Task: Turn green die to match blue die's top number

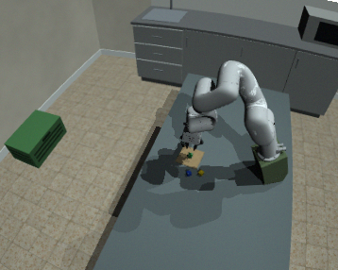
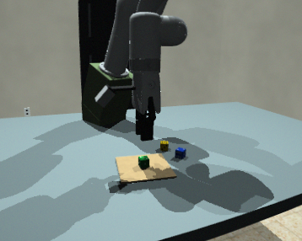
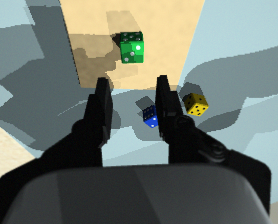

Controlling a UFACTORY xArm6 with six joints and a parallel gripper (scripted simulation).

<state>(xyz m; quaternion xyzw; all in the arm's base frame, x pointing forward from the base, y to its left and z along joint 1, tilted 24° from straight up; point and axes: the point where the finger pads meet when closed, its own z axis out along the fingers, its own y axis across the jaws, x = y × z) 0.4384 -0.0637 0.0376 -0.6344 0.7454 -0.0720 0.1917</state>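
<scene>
Now: hand 9 cm above the green die. Also, from my hand: yellow die 8 cm behind, 11 cm to the left, 10 cm below; then tan mat 11 cm below; then blue die 1 cm behind, 13 cm to the left, 10 cm below.
</scene>
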